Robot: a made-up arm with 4 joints.
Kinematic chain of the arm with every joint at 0, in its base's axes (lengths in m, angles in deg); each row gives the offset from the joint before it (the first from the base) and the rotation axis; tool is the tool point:
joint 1: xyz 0 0 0.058 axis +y
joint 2: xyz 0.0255 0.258 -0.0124 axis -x
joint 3: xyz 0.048 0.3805 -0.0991 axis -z
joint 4: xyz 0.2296 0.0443 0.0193 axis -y
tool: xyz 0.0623 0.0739 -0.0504
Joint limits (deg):
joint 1: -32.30..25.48
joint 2: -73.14..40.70
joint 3: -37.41..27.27
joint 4: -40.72..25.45
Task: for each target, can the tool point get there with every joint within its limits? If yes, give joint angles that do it. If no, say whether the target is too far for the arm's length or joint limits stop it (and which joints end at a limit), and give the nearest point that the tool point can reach.
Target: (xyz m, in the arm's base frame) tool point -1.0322 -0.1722 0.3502
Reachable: no: too far | nearest point -0.1220 0.5904 0.6167 | short by 1.217 m
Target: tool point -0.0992 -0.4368 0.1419
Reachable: no: joint limits stop it (at a limit: joint 1, joint 2, joint 3, joint 4) | nearest point 0.1846 0.4523 0.5164 | short by 1.006 m
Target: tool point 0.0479 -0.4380 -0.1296
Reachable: no: joint limits stop it (at a limit: joint 1, joint 2, joint 3) | nearest point 0.1648 0.4355 -0.4287 | short by 0.931 m
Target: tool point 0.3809 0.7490 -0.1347
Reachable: yes | joints -14.85 13.42 -9.34 -22.39
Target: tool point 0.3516 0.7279 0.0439
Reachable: yes | joints -3.96 -16.05 11.61 -30.42
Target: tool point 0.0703 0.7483 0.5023
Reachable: yes | joints -24.22 -52.70 -28.01 -29.69
